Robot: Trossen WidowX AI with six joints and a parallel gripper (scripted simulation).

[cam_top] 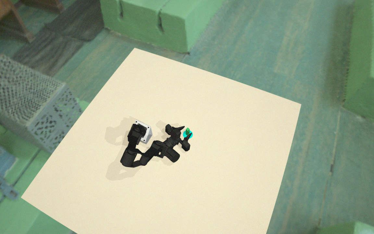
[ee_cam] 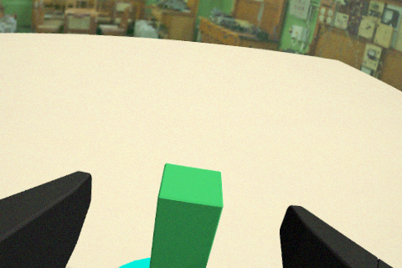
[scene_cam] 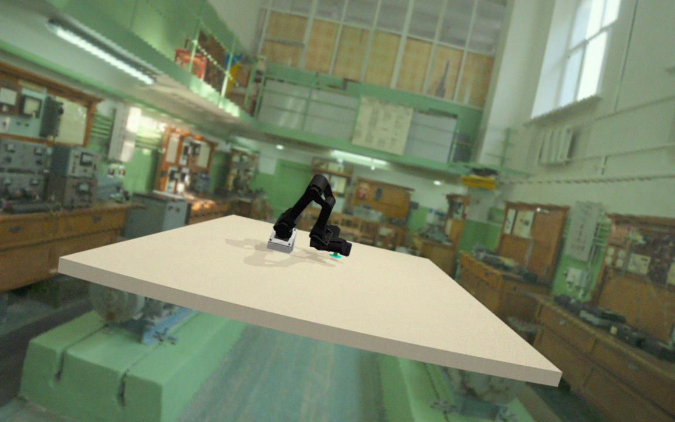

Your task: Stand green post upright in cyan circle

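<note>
The green post lies 2 cm below my gripper tip. The rest, counted from my gripper tip: cyan circle 6 cm below.
</note>
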